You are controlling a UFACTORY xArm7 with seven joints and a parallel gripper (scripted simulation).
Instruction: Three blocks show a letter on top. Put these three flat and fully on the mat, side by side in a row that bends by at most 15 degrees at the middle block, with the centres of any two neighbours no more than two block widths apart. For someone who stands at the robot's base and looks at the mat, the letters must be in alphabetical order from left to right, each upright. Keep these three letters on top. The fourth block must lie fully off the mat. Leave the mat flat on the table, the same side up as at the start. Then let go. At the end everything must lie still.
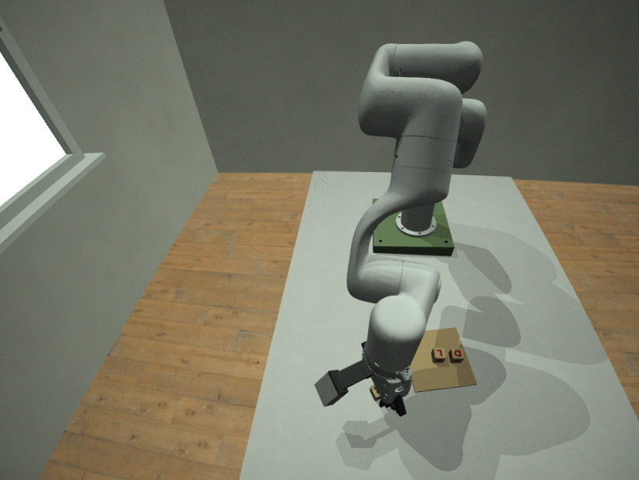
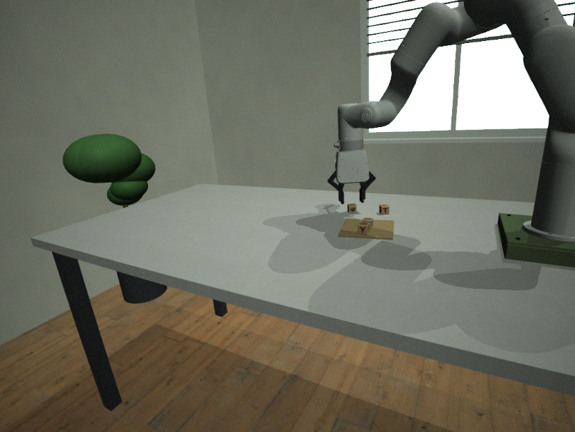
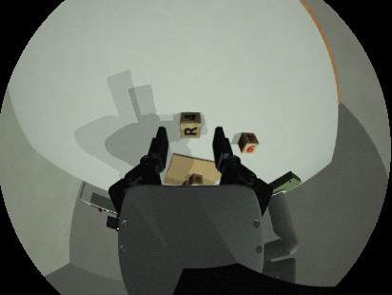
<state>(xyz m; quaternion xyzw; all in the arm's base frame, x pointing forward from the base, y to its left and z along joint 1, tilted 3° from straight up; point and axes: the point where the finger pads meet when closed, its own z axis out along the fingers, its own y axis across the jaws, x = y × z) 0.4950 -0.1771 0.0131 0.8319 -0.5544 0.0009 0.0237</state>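
Now: hand 150 mm to the right of the tan mat, 70 mm past it and 50 mm above it.
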